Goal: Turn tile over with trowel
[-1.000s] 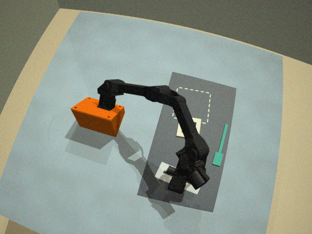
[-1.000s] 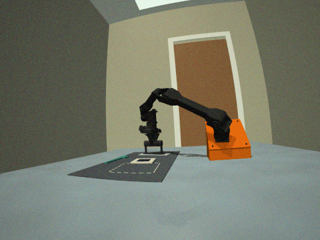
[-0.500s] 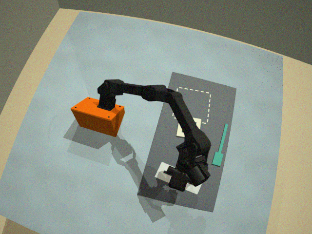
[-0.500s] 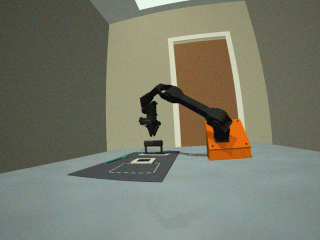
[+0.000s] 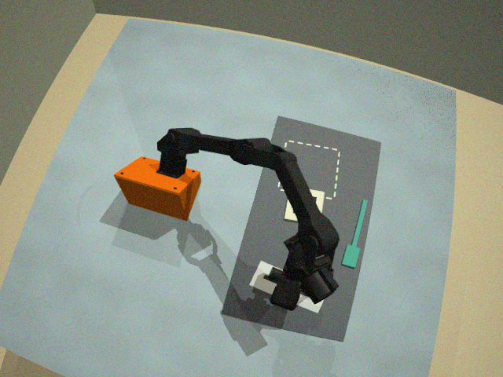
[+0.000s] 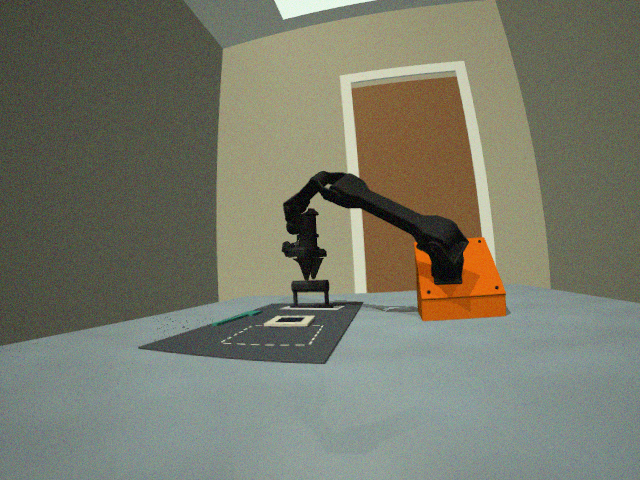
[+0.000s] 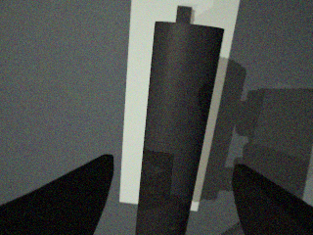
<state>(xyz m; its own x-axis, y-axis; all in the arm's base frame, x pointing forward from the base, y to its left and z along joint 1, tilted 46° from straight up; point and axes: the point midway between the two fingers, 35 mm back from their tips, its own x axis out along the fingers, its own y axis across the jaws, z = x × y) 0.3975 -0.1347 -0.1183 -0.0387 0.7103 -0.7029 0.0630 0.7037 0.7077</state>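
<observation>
Now: gripper tip 20 mm short of the trowel and 50 mm above it. The rest, counted from my gripper tip: tile (30 mm behind, 240 mm to the left, 90 mm below); then teal tool (140 mm ahead, 190 mm to the left, 90 mm below); then dark mat (200 mm to the left, 110 mm below).
</observation>
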